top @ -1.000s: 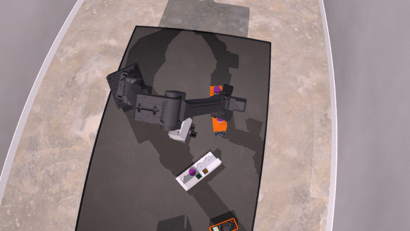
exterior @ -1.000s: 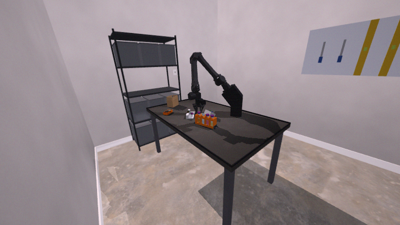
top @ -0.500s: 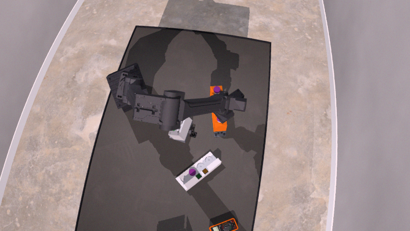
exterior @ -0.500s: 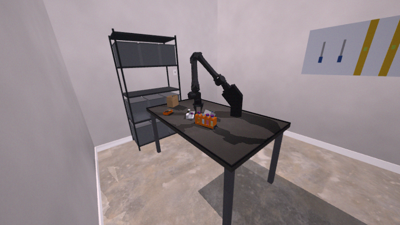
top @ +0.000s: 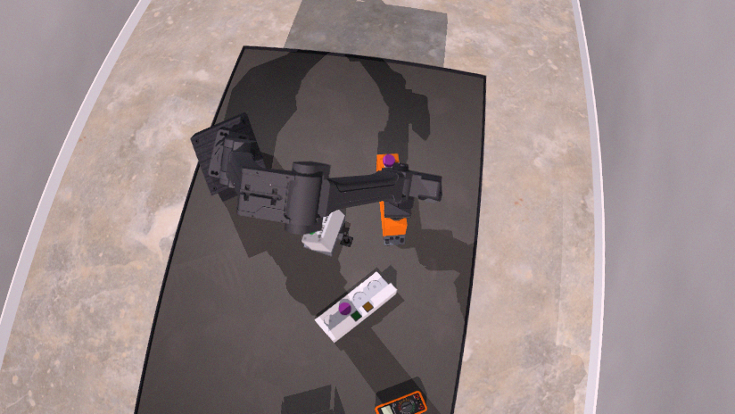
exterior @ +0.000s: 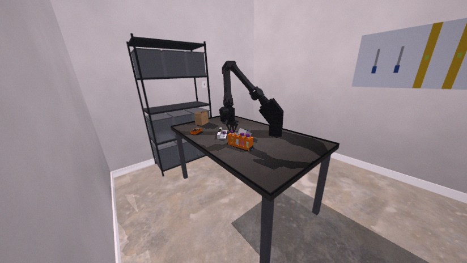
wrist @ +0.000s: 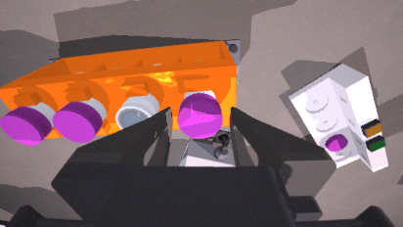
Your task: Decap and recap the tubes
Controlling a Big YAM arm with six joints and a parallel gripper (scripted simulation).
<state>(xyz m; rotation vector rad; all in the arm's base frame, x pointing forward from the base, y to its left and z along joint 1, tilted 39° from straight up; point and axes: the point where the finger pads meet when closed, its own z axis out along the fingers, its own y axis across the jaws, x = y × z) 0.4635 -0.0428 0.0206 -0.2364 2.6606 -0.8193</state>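
Now: hand 10 mm above the cap. Also, from my hand: green key 220 mm behind, 60 mm below, 50 mm to the right; then blue key 210 mm behind, 60 mm below; then key housing 200 mm behind, 70 mm below, 30 mm to the right.
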